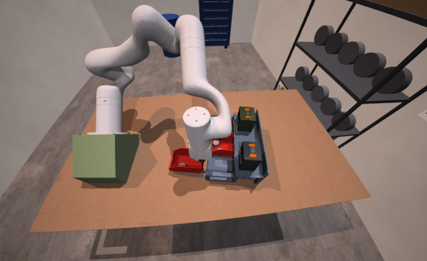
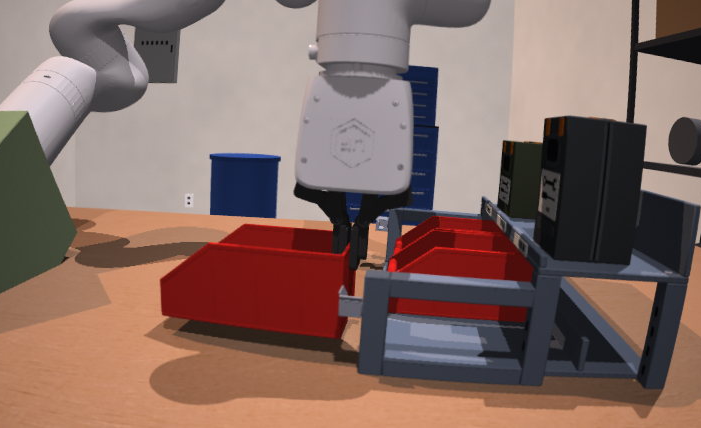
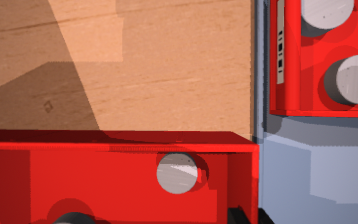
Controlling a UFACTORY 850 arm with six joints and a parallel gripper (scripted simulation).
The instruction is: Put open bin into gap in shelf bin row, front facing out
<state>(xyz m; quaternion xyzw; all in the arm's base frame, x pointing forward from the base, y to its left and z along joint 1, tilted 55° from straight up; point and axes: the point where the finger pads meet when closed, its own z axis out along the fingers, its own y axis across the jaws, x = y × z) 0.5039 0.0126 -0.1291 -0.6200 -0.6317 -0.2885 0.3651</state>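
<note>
The grey disc lies 11 cm behind my hand, 2 cm to the right of it and 6 cm below it. From my hand the other things lie so: grey shelf (15 cm ahead, 11 cm to the left, 2 cm below).
</note>
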